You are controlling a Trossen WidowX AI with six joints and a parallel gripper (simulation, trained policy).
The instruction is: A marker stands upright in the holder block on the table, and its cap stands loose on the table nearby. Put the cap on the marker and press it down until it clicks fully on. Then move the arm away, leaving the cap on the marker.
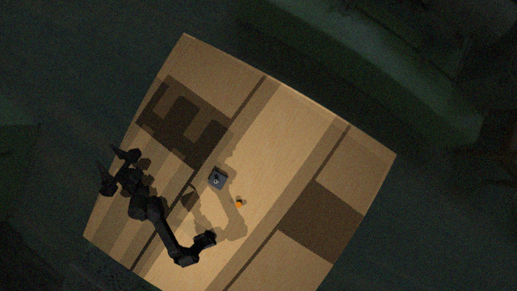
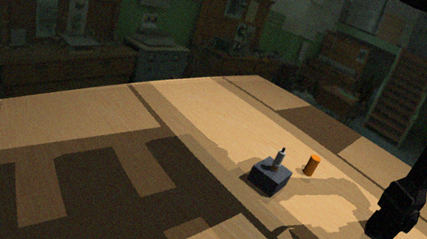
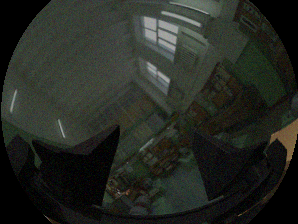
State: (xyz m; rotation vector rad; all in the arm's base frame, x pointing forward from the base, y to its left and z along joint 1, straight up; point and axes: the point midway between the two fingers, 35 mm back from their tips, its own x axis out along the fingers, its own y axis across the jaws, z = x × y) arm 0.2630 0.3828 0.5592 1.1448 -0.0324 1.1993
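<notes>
My gripper tip is 550 mm above the orange cap, 450 mm to the left of it and 40 mm past it. Round my gripper tip: holder block: 560 mm below, 310 mm to the right, 10 mm ahead.
</notes>
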